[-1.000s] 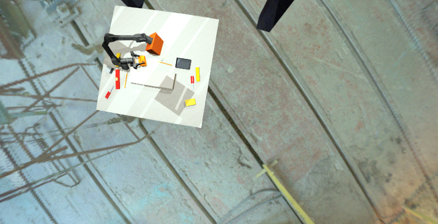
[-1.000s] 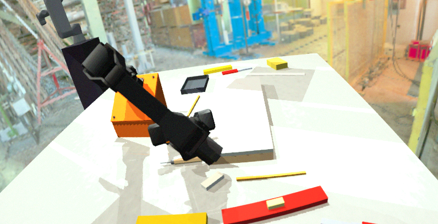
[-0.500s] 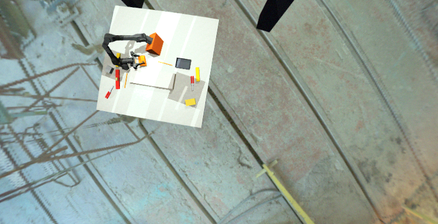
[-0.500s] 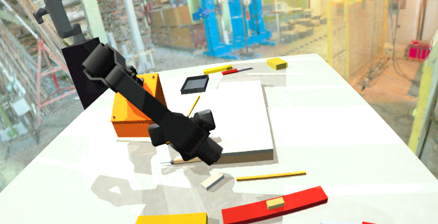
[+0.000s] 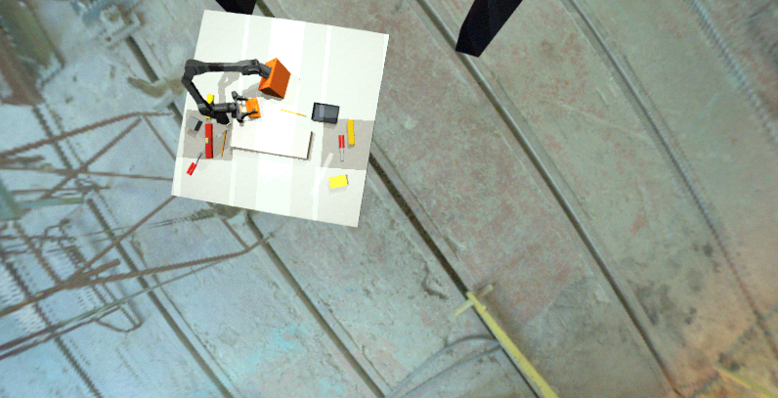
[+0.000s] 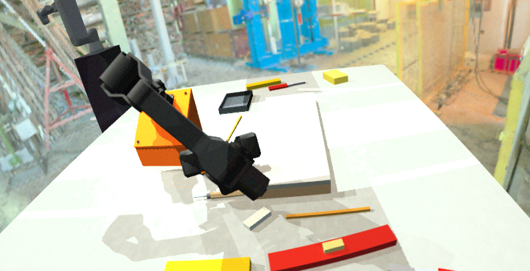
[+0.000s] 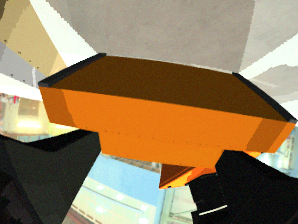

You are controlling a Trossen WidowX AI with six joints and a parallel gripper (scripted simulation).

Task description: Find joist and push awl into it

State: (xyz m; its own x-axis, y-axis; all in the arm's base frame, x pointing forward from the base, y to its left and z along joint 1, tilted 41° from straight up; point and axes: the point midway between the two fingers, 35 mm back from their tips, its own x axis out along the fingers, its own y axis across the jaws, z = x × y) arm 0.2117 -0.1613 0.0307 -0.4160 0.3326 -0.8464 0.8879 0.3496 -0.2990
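Right now the stud finder is 1 cm ahead of my gripper tip and 1 cm to the left of it. From my gripper tip the other things lie so: white block (13 cm ahead, 18 cm to the right, 5 cm below); awl (1 cm ahead, 11 cm to the right, 5 cm below); red level (29 cm ahead, 27 cm to the right, 5 cm below).
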